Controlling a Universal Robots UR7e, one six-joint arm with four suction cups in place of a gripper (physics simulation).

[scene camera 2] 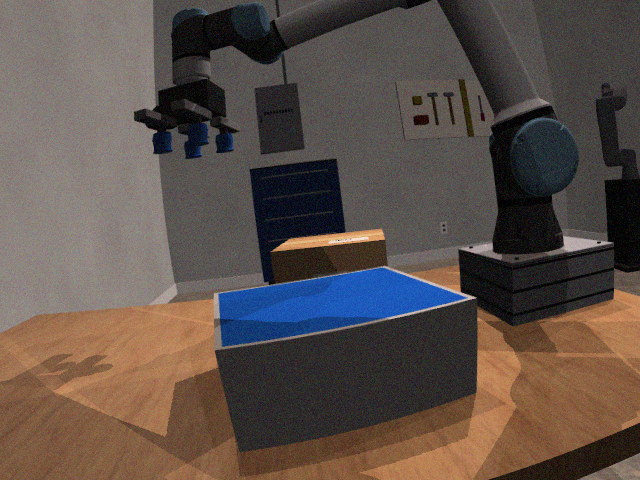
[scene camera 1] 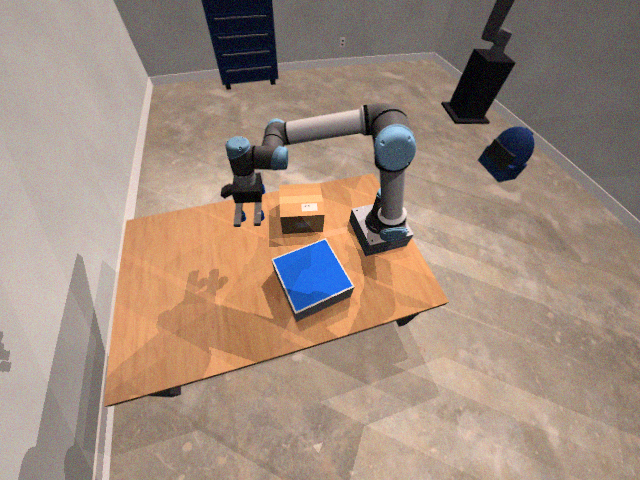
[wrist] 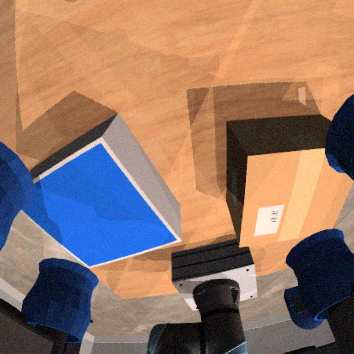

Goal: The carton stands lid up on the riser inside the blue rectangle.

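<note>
A brown carton [scene camera 1: 301,207] [scene camera 2: 330,259] [wrist: 300,195] stands on the table behind the riser, its taped top with a white label facing up. The grey riser [scene camera 1: 325,304] [scene camera 2: 351,382] [wrist: 145,172] stands apart from it on the table. The blue rectangle [scene camera 1: 312,276] [scene camera 2: 336,304] [wrist: 102,205], with a white border, covers the riser's top and nothing stands on it. My gripper [scene camera 1: 251,215] [scene camera 2: 192,143] is open, with no thing on its blue suction cups. It hangs high above the table, left of the carton in both scene views. The cups show at the wrist view's edges.
The arm's base block [scene camera 1: 382,240] [scene camera 2: 542,281] [wrist: 215,275] stands on the wooden table [scene camera 1: 155,289] [scene camera 2: 129,341] [wrist: 150,30], right of the carton and riser in the scene views. A pale wall [scene camera 1: 56,129] rises at the left. A blue cabinet [scene camera 1: 241,43] [scene camera 2: 297,206] stands beyond the table.
</note>
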